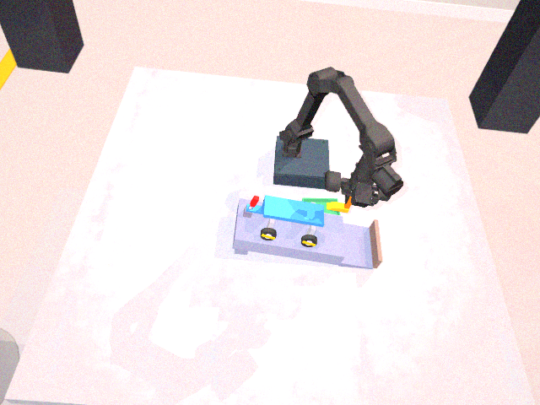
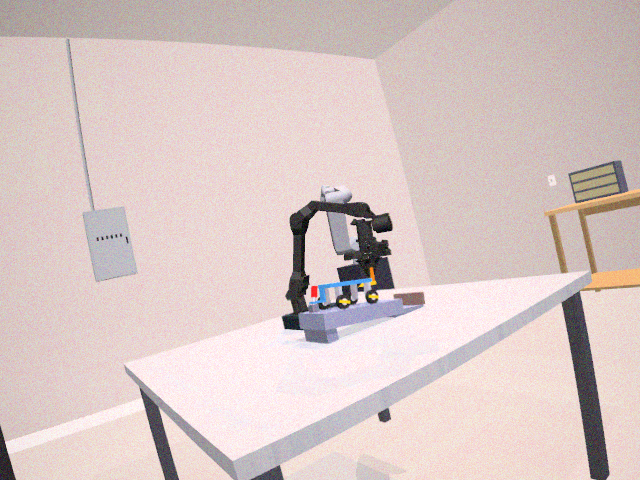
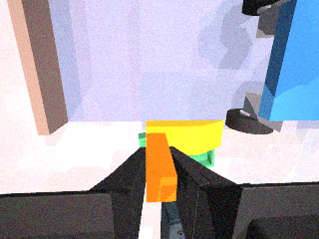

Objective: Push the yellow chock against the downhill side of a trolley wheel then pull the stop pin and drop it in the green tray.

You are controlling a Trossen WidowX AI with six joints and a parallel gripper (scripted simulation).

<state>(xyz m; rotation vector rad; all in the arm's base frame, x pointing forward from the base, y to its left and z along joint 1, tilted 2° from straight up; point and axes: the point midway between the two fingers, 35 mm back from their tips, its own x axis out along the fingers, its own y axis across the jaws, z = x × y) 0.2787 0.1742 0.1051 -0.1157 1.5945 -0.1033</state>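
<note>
My gripper tip is now 40 mm short of the red-headed stop pin, 280 mm to the left of it and 10 mm above it. Round my gripper tip: brown end board 60 mm ahead, 110 mm to the left, 110 mm below; then yellow chock 20 mm to the right, 10 mm below; then green tray 70 mm behind, 60 mm to the right, 150 mm below.
</note>
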